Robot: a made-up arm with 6 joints.
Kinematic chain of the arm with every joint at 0, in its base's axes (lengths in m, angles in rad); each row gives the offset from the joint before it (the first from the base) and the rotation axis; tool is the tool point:
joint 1: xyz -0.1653 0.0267 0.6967 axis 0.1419 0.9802 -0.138
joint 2: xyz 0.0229 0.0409 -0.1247 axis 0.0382 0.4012 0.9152
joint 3: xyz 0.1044 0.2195 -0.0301 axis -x
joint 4: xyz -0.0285 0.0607 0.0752 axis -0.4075 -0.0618 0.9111
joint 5: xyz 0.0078 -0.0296 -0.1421 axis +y
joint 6: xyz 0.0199 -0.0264 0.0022 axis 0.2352 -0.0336 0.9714
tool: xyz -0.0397 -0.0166 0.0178
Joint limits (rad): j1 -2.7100..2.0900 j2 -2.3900..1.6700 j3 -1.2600..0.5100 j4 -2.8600..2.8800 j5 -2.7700..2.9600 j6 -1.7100..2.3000
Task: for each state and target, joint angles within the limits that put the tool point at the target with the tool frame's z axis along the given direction. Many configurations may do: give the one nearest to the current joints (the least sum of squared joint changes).
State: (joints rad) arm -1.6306 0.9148 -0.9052 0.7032 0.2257 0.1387
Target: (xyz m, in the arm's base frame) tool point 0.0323 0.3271 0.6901 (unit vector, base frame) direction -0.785 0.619 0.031
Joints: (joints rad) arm -1.9869 0.6802 -0.5695 0.7927 0.8724 0.4231
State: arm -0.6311 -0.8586 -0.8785 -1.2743 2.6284 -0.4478
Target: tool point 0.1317 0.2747 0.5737 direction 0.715 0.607 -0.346
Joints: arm -0.0460 -0.6934 -0.7033 -0.4704 2.9600 -1.2241
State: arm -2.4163 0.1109 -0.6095 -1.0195 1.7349 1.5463
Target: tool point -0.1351 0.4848 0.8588 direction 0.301 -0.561 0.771
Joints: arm -2.7100 -0.2876 -0.1868 -1.5405 1.3431 1.9015
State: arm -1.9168 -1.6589 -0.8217 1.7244 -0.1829 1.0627
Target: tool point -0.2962 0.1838 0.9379 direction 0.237 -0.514 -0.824
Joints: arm -2.0293 -0.8280 -1.2600 2.1509 -0.2206 0.4643
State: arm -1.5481 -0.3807 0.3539 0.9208 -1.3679 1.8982
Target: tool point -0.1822 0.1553 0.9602 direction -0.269 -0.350 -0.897
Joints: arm -1.7786 -0.9788 0.4342 1.1402 -1.7416 1.7544
